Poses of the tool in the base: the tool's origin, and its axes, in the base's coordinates. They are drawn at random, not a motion.
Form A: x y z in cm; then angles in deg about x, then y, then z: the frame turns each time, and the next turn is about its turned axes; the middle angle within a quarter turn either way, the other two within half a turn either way.
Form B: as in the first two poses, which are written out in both.
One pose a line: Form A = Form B
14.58 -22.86 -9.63 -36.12 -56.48 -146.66 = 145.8 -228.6 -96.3 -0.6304 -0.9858 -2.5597
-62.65 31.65 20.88 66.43 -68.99 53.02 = -626.5 316.5 208.8 1.1594 -1.2041 0.9254
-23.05 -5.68 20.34 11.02 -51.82 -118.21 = -230.5 -56.8 203.4 0.1923 -0.9044 -2.0632
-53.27 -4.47 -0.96 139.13 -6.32 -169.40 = -532.7 -44.7 -9.6 2.4283 -0.1103 -2.9566
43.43 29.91 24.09 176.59 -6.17 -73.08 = 434.3 299.1 240.9 3.0821 -0.1077 -1.2755
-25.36 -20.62 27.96 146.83 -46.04 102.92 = -253.6 -206.2 279.6 2.5627 -0.8035 1.7963
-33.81 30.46 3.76 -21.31 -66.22 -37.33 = -338.1 304.6 37.6 -0.3719 -1.1558 -0.6515
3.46 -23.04 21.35 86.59 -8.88 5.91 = 34.6 -230.4 213.5 1.5113 -0.1550 0.1031
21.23 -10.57 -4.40 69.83 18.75 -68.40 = 212.3 -105.7 -44.0 1.2188 0.3272 -1.1938
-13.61 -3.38 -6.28 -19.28 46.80 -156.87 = -136.1 -33.8 -62.8 -0.3365 0.8168 -2.7379
